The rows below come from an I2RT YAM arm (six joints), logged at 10 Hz.
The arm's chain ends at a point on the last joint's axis. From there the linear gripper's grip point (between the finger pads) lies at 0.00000 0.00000 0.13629 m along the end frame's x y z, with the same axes.
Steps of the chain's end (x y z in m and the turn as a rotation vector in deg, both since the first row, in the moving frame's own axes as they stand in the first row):
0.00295 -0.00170 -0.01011 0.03 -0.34 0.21
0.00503 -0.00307 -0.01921 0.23 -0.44 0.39
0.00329 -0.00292 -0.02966 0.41 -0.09 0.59
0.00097 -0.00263 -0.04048 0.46 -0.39 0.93
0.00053 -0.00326 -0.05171 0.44 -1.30 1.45
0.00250 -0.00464 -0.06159 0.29 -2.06 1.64
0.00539 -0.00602 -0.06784 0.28 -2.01 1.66
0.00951 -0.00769 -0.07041 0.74 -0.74 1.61
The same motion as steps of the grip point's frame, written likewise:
0.00214 -0.00177 -0.01011 0.03 -0.34 0.21
0.00399 -0.00362 -0.01922 0.23 -0.44 0.39
0.00308 -0.00390 -0.02966 0.41 -0.09 0.59
0.00005 -0.00373 -0.04049 0.46 -0.39 0.93
-0.00255 -0.00435 -0.05175 0.44 -1.30 1.45
-0.00239 -0.00540 -0.06168 0.29 -2.06 1.64
0.00062 -0.00676 -0.06793 0.28 -2.01 1.66
0.00777 -0.00947 -0.07043 0.74 -0.74 1.61

